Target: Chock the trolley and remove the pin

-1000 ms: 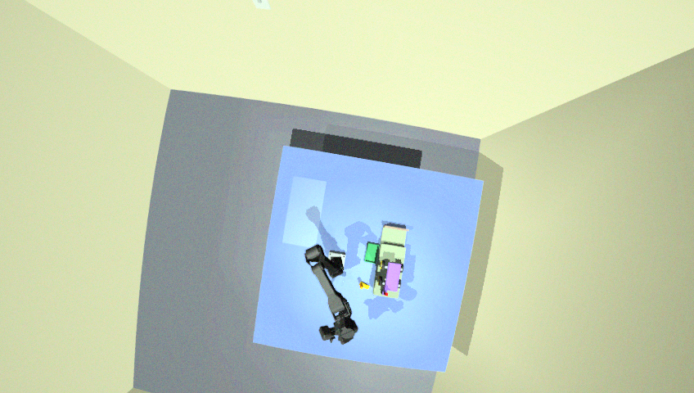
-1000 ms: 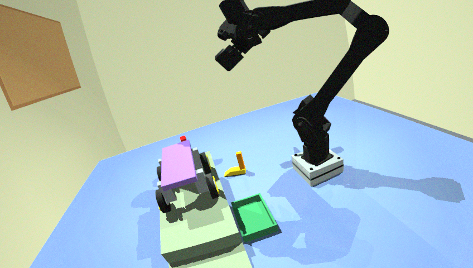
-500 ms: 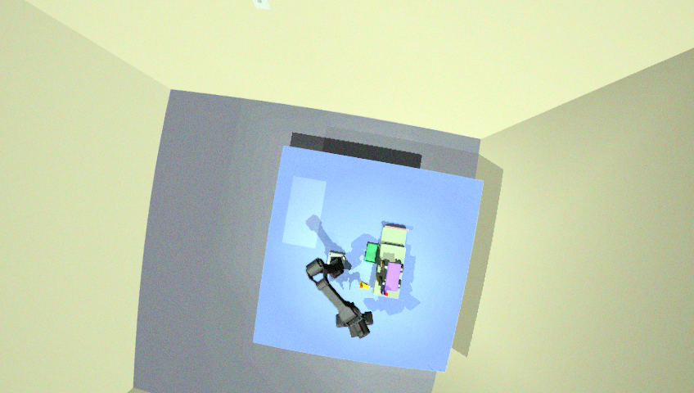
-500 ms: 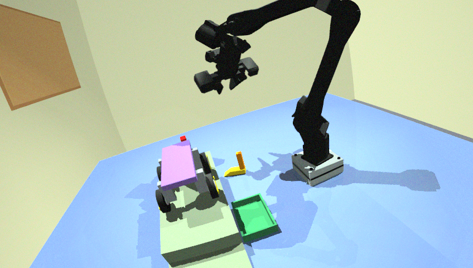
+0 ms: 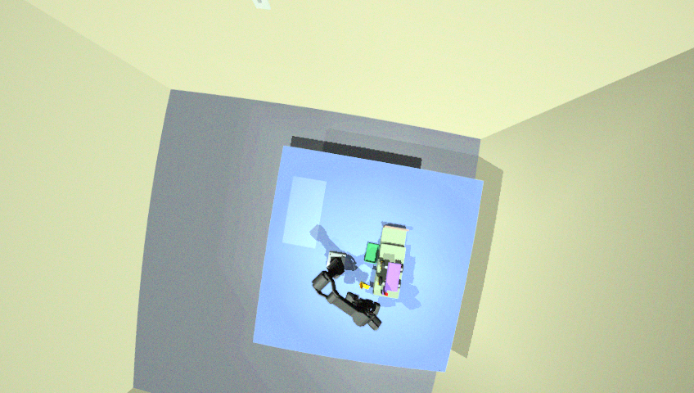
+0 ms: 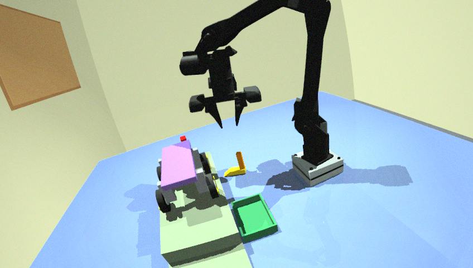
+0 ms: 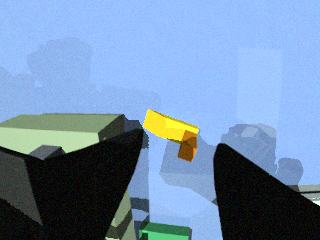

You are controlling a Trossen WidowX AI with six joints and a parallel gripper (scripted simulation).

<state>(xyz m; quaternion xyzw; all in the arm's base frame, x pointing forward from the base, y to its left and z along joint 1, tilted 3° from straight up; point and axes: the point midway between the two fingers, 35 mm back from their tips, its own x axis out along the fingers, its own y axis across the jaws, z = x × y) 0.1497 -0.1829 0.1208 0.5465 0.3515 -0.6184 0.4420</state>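
Now: the yellow chock 20 mm ahead of my gripper tip, 20 mm to the left of it and 110 mm below it. Also, from my gripper tip: red-headed stop pin 130 mm ahead, 20 mm to the left, 10 mm below; then trolley 170 mm ahead, 120 mm to the left, 20 mm below; then pale green ramp 180 mm ahead, 130 mm to the left, 90 mm below.
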